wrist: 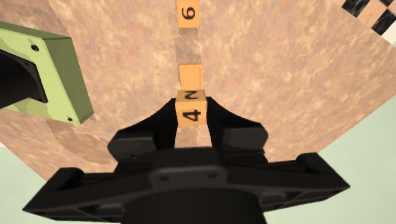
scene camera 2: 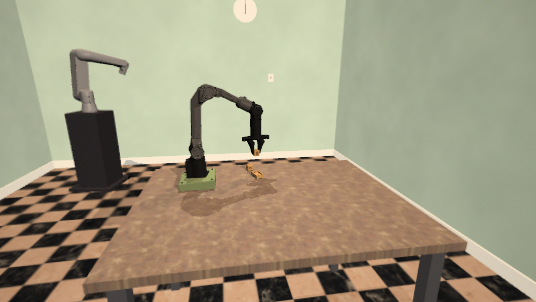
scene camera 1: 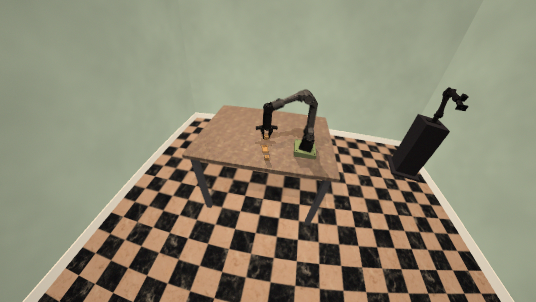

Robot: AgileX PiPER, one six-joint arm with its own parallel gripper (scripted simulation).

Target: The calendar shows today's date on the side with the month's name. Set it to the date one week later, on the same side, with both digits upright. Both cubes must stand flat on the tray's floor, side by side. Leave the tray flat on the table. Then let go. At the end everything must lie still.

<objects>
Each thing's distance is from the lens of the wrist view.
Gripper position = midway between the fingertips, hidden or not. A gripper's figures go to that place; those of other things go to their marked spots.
my gripper (wrist: 191,105): 12 cm
orange cube (wrist: 191,105): 10 cm
</objects>
